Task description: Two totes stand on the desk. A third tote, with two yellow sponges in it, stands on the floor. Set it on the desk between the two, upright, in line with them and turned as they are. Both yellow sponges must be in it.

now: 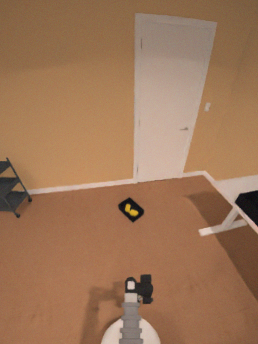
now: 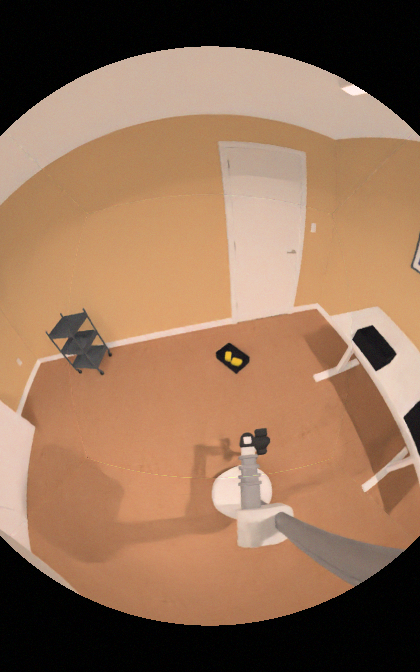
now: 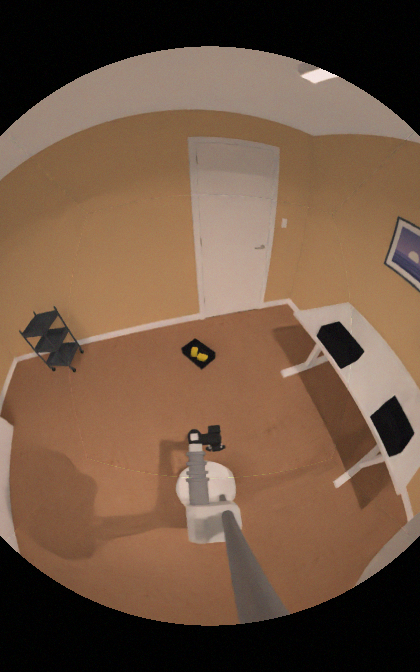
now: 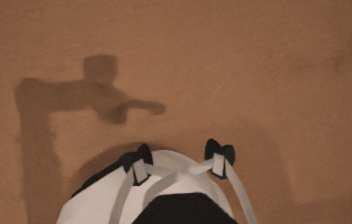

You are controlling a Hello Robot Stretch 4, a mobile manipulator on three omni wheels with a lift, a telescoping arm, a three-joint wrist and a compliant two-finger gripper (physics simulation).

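The black third tote (image 1: 137, 205) (image 2: 241, 353) (image 3: 207, 349) stands upright on the floor before the door. Two yellow sponges, one (image 1: 128, 207) (image 2: 228, 356) (image 3: 194, 352) and another (image 1: 133, 213) (image 2: 236, 361) (image 3: 202, 357), lie in it. On the white desk (image 2: 392, 382) (image 3: 367, 375) at the right stand two black totes, the far one (image 1: 248, 202) (image 2: 374, 347) (image 3: 340, 345) and the near one (image 2: 414, 425) (image 3: 392, 426), with a gap between them. My gripper (image 4: 178, 154) is open and empty, above the floor beside my base, well short of the third tote.
A dark three-shelf cart (image 2: 56, 343) (image 3: 29, 341) stands by the wall at the left. The white door (image 1: 167, 100) (image 2: 265, 225) (image 3: 232, 225) is behind the floor tote. Desk feet (image 1: 222, 229) (image 2: 336, 371) (image 3: 301, 369) reach out over the floor at the right.
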